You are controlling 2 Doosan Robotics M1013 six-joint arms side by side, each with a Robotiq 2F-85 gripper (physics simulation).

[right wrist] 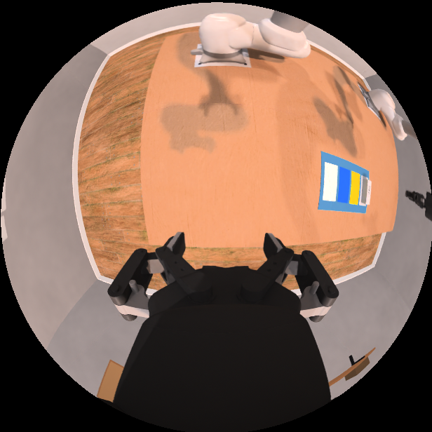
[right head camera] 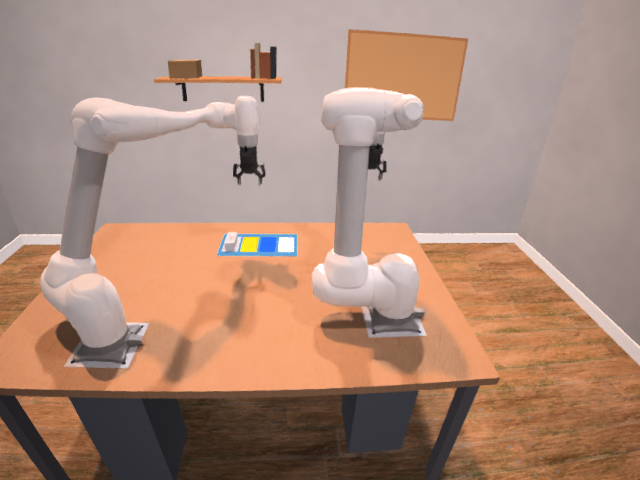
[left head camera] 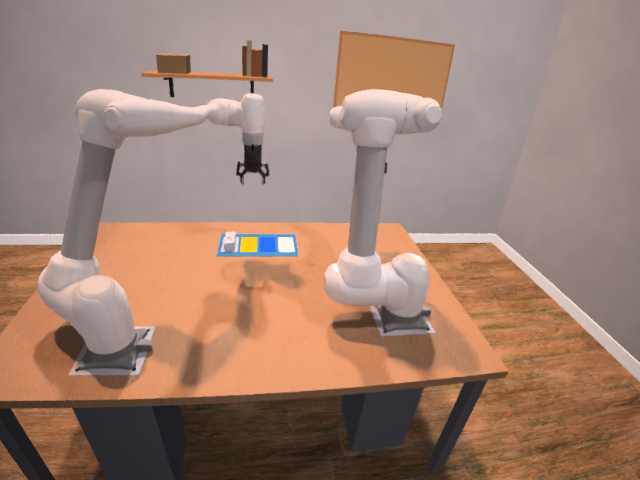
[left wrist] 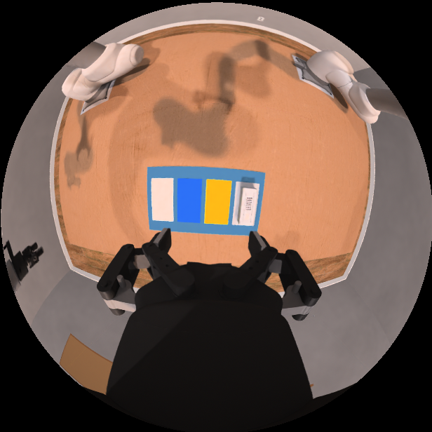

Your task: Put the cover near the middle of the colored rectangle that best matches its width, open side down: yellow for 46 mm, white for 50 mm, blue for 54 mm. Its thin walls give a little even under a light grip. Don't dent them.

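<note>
The white box-like cover (left head camera: 229, 241) (right head camera: 231, 241) (left wrist: 248, 205) (right wrist: 369, 192) stands on the pale patch at the left end of the blue mat (left head camera: 258, 254) (right head camera: 258, 253) (left wrist: 205, 173) (right wrist: 342, 208) in the head views. Beside it lie the yellow rectangle (left head camera: 248, 244) (right head camera: 249, 244) (left wrist: 218, 202) (right wrist: 355, 188), the blue rectangle (left head camera: 267, 244) (right head camera: 267, 244) (left wrist: 189, 200) (right wrist: 344, 185) and the white rectangle (left head camera: 286, 244) (right head camera: 286, 244) (left wrist: 162, 199) (right wrist: 330, 181). My left gripper (left head camera: 252, 181) (right head camera: 249, 182) (left wrist: 209, 237) is open and empty, high above the mat. My right gripper (right wrist: 224, 240) is open and empty, off to the right, partly hidden by its arm in the head views.
The wooden table (left head camera: 289, 361) (right head camera: 289, 356) (left wrist: 310, 150) (right wrist: 250, 190) carries both arm bases. A wall shelf (left head camera: 206, 75) (right head camera: 217, 80) with a box and books and an orange board (left head camera: 395, 67) (right head camera: 408, 67) are behind the arms. The right arm stands to the right of the mat.
</note>
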